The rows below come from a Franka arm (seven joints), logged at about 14 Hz.
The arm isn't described. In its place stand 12 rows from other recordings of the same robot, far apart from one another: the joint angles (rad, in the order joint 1, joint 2, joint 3, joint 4, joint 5, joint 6, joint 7), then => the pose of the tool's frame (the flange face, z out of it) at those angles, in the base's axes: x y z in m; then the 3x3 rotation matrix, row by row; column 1 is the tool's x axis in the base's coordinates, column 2 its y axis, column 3 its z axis.
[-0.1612 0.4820 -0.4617 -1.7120 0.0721 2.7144 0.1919] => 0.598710, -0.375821, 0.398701; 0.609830, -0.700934, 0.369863; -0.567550, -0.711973, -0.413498; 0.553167, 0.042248, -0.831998
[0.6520 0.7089 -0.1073 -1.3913 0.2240 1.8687 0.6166] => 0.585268, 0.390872, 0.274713; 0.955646, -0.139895, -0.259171; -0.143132, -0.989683, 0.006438; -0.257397, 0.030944, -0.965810
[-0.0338 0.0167 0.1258 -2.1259 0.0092 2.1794 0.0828] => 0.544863, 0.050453, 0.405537; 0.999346, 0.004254, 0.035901; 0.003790, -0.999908, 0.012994; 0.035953, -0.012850, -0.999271
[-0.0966 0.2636 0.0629 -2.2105 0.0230 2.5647 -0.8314] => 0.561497, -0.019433, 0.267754; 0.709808, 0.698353, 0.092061; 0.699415, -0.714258, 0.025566; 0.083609, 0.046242, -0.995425
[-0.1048 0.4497 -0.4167 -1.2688 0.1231 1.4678 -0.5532] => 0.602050, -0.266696, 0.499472; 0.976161, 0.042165, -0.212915; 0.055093, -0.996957, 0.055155; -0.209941, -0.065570, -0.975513
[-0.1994 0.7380 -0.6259 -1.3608 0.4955 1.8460 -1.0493] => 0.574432, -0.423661, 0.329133; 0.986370, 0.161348, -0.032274; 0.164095, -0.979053, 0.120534; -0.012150, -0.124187, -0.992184
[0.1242 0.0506 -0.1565 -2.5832 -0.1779 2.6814 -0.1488] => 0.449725, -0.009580, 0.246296; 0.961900, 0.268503, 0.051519; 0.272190, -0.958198, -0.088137; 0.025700, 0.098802, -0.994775
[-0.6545 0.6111 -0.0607 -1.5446 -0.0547 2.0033 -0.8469] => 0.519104, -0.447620, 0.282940; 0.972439, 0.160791, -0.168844; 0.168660, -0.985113, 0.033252; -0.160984, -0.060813, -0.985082
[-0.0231 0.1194 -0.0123 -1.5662 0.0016 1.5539 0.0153] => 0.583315, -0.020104, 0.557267; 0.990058, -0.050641, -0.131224; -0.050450, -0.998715, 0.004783; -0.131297, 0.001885, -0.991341
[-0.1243 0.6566 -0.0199 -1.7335 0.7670 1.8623 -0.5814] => 0.619805, -0.035080, 0.186100; 0.973598, -0.082178, -0.212962; 0.091191, -0.715245, 0.692898; -0.209261, -0.694025, -0.688868
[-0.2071 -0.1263 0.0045 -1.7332 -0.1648 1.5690 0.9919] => 0.498705, -0.120245, 0.616663; 0.374180, -0.924728, -0.069767; -0.919948, -0.360648, -0.153718; 0.116986, 0.121700, -0.985649
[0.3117 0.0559 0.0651 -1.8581 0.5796 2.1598 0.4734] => 0.552859, 0.241597, 0.516311; 0.939157, -0.328546, 0.100211; -0.329541, -0.779529, 0.532670; -0.096889, -0.533284, -0.840369
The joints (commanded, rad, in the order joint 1, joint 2, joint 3, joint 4, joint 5, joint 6, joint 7), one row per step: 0.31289, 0.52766, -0.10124, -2.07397, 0.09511, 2.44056, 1.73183; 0.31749, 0.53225, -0.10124, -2.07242, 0.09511, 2.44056, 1.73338; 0.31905, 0.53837, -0.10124, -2.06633, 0.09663, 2.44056, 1.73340; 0.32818, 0.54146, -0.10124, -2.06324, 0.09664, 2.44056, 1.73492; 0.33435, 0.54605, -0.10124, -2.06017, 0.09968, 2.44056, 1.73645; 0.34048, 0.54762, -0.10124, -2.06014, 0.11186, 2.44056, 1.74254; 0.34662, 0.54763, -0.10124, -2.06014, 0.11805, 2.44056, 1.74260; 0.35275, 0.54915, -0.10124, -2.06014, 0.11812, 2.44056, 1.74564; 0.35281, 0.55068, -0.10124, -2.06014, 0.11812, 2.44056, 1.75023; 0.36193, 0.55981, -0.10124, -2.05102, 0.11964, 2.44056, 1.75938; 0.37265, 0.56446, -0.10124, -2.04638, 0.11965, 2.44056, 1.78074; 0.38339, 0.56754, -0.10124, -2.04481, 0.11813, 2.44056, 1.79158; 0.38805, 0.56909, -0.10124, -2.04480, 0.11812, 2.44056, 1.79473; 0.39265, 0.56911, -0.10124, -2.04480, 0.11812, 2.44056, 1.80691; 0.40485, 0.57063, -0.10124, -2.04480, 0.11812, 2.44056, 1.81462
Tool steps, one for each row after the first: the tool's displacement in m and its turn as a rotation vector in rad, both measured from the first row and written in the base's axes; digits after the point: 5 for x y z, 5 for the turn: -0.00071, 0.00248, -0.00207, -0.00131, 0.00282, 0.00315; 0.00047, 0.00368, -0.00349, -0.00107, 0.00282, 0.00370; 0.00002, 0.00893, -0.00420, -0.00157, 0.00271, 0.01148; -0.00036, 0.01246, -0.00577, -0.00101, 0.00427, 0.01370; -0.00143, 0.01579, -0.00665, 0.00372, 0.00657, 0.00338; -0.00227, 0.01921, -0.00666, 0.00683, 0.00710, 0.00415; -0.00338, 0.02251, -0.00752, 0.00585, 0.00849, 0.00722; -0.00365, 0.02244, -0.00839, 0.00459, 0.00983, 0.00274; -0.00298, 0.02806, -0.01052, 0.00311, 0.00956, 0.00201; -0.00359, 0.03429, -0.01162, -0.00071, 0.00896, -0.00812; -0.00519, 0.04021, -0.01285, -0.00394, 0.00988, -0.00669; -0.00620, 0.04267, -0.01373, -0.00506, 0.01121, -0.00513; -0.00695, 0.04520, -0.01375, -0.00704, 0.01090, -0.01255; -0.00925, 0.05177, -0.01461, -0.00894, 0.01203, -0.00795
